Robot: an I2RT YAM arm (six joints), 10 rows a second.
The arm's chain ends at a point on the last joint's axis. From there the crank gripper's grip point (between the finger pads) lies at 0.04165 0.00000 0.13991 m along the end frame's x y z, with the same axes.
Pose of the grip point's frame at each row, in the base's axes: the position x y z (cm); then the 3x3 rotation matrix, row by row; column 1 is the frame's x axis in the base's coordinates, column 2 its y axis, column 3 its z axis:
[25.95 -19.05 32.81], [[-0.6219 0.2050 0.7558], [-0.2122 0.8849 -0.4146], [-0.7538 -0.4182 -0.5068]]
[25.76 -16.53 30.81], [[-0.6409 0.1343 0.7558], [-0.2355 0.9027 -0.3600], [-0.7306 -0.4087 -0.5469]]
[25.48 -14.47 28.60], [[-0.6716 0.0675 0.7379], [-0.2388 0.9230 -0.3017], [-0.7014 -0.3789 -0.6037]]
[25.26 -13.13 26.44], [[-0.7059 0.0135 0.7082], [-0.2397 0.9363 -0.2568], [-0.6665 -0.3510 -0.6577]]
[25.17 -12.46 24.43], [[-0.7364 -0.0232 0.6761], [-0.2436 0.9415 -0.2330], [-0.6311 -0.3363 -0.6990]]
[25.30 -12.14 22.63], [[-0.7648 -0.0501 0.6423], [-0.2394 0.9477 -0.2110], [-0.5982 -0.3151 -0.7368]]
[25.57 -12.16 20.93], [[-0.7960 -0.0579 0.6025], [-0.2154 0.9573 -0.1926], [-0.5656 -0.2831 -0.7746]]
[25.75 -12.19 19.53], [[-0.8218 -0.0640 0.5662], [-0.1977 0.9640 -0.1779], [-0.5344 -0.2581 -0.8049]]
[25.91 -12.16 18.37], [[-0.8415 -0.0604 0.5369], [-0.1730 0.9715 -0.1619], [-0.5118 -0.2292 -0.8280]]
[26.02 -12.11 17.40], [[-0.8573 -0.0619 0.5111], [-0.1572 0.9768 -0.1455], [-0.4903 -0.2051 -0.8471]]
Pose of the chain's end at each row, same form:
[17.97 -12.37 43.04], [[-0.6219 0.2050 0.7558], [-0.2122 0.8849 -0.4146], [-0.7538 -0.4182 -0.5068]]
[17.85 -10.51 41.50], [[-0.6409 0.1343 0.7558], [-0.2355 0.9027 -0.3600], [-0.7306 -0.4087 -0.5469]]
[17.95 -9.25 39.97], [[-0.6716 0.0675 0.7379], [-0.2388 0.9230 -0.3017], [-0.7014 -0.3789 -0.6037]]
[18.29 -8.54 38.42], [[-0.7059 0.0135 0.7082], [-0.2397 0.9363 -0.2568], [-0.6665 -0.3510 -0.6577]]
[18.78 -8.19 36.84], [[-0.7364 -0.0232 0.6761], [-0.2436 0.9415 -0.2330], [-0.6311 -0.3363 -0.6990]]
[19.50 -8.19 35.43], [[-0.7648 -0.0501 0.6423], [-0.2394 0.9477 -0.2110], [-0.5982 -0.3151 -0.7368]]
[20.46 -8.57 34.12], [[-0.7960 -0.0579 0.6025], [-0.2154 0.9573 -0.1926], [-0.5656 -0.2831 -0.7746]]
[21.25 -8.88 33.02], [[-0.8218 -0.0640 0.5662], [-0.1977 0.9640 -0.1779], [-0.5344 -0.2581 -0.8049]]
[21.90 -9.17 32.09], [[-0.8415 -0.0604 0.5369], [-0.1730 0.9715 -0.1619], [-0.5118 -0.2292 -0.8280]]
[22.44 -9.42 31.29], [[-0.8573 -0.0619 0.5111], [-0.1572 0.9768 -0.1455], [-0.4903 -0.2051 -0.8471]]

